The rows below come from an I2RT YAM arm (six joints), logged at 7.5 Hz.
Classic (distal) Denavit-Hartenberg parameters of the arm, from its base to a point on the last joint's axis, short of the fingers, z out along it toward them. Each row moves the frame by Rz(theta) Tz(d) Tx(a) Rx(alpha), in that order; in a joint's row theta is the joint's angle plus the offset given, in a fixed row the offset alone. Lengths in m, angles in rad.
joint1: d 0.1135, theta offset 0, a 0.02, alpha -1.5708
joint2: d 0, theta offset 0, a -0.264, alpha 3.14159
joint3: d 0, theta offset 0.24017, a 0.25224, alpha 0
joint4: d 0, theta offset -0.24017, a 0.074, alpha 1.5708
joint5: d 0, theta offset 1.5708, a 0, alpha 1.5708
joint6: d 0.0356, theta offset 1.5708, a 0, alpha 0
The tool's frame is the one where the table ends.
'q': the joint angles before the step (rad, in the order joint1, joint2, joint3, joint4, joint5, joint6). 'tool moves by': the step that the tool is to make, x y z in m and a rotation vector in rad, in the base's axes. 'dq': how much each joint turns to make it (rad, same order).
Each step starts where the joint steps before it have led.
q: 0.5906, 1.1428, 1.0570, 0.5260, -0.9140, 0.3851
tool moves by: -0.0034, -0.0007, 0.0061, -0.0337, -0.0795, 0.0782
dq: -0.0033, 0.0031, 0.0304, -0.0239, -0.1046, -0.0535
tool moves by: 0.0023, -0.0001, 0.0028, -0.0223, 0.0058, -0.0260
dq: -0.0045, 0.0029, 0.0307, -0.0813, 0.0134, -0.0429
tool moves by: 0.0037, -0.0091, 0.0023, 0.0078, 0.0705, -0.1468
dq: -0.0289, -0.0245, 0.0108, -0.0908, 0.1261, -0.0003
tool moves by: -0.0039, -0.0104, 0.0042, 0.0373, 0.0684, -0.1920
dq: -0.0079, -0.0487, -0.0012, -0.0799, 0.1960, 0.0092
